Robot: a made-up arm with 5 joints.
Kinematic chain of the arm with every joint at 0, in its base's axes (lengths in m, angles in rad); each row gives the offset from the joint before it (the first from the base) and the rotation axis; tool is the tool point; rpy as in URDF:
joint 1: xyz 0 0 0.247 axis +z
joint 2: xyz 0 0 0 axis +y
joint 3: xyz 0.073 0 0.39 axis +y
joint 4: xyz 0.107 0 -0.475 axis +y
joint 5: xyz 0.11 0 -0.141 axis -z
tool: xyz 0 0 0 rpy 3.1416 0 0
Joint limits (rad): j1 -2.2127..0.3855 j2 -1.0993..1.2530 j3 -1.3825..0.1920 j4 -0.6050..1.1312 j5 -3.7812..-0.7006
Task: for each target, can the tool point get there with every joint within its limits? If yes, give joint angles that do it. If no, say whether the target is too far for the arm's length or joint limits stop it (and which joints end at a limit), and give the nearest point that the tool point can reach.
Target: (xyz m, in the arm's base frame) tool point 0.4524 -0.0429 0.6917
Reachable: yes | joints -0.0946 -0.6196 -0.6643 -0.3346 -1.1719
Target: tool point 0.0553 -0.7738 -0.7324
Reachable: no: too far | nearest point 0.0444 -0.6218 -0.3252 | short by 0.435 m
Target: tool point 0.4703 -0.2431 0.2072
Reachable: yes | joints -0.4771 -0.1191 -0.5098 0.4158 -3.4268
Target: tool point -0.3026 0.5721 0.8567
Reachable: no: joint limits stop it (at a limit: joint 2, joint 3, joint 4) | nearest point -0.0981 0.1854 1.0769 | short by 0.490 m
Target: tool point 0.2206 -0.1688 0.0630
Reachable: yes | joints -0.6533 -0.2257 -0.1493 0.9233 -3.5364
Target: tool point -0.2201 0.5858 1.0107
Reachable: no: joint limits stop it (at a limit: joint 2, joint 3, joint 4) | nearest point -0.0738 0.1964 1.0769 | short by 0.421 m
